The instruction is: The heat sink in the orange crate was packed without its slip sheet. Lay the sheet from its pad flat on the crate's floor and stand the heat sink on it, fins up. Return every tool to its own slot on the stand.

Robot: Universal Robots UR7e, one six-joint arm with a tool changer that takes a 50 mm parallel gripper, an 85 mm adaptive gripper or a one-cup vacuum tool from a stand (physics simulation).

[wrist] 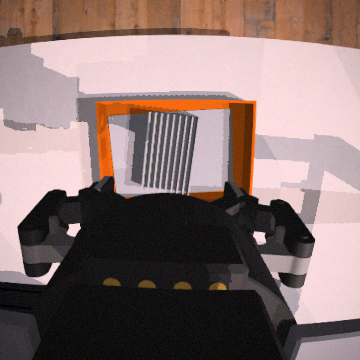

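Places are measured from the arm's base along level axes (x up, y right, z ahead), in centimetres.
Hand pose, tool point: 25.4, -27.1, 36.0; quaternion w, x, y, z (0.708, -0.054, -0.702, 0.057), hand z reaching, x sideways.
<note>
After its pixels a point has its place, as x, y, z.
The orange crate (243,150) @(-7.9, -26.7, 46.0) is seen from above, ahead of the gripper. A pale slip sheet (215,150) @(-8.2, -27.0, 42.3) covers most of its floor and looks flat, turned slightly against the walls. The silver-grey finned heat sink (171,150) @(-7.6, -27.7, 36.5) stands on the sheet, fins up, left of the crate's middle and slightly turned. My gripper (169,187) is open, its two fingertips well apart above the crate's near side. The fingers are clear of the heat sink. The gripper body hides part of the crate's near wall. The tool stand and the pad do not show.
The crate stands on a pale table top (175,65) @(-8.7, -38.4, 38.2) with shadows across it. The table's far edge curves across the top of the view, with a wooden plank floor (150,15) beyond. Dark-edged pale shapes show at the lower left and lower right corners.
</note>
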